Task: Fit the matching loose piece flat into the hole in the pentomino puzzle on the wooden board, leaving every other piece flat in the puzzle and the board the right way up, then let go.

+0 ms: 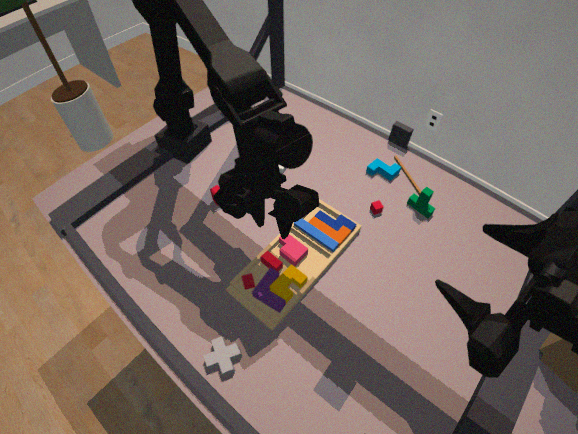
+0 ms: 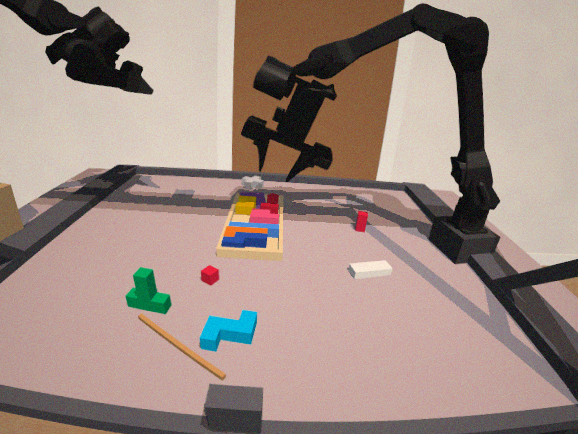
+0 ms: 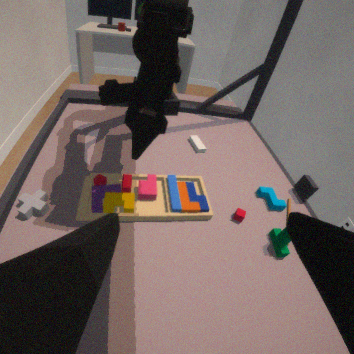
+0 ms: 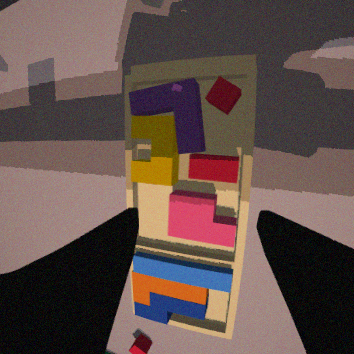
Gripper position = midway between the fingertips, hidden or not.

Observation:
I see my left gripper (image 1: 461, 254), my right gripper (image 1: 272, 231), a wooden board (image 1: 319, 258) and a purple V-shaped piece (image 1: 262, 292).
The wooden board is seen too in image 2 (image 2: 274, 251), in image 3 (image 3: 144, 209) and in image 4 (image 4: 232, 134). The purple V-shaped piece shows as well in image 4 (image 4: 182, 97). My left gripper is seen too in image 2 (image 2: 139, 89) and in image 3 (image 3: 204, 221).

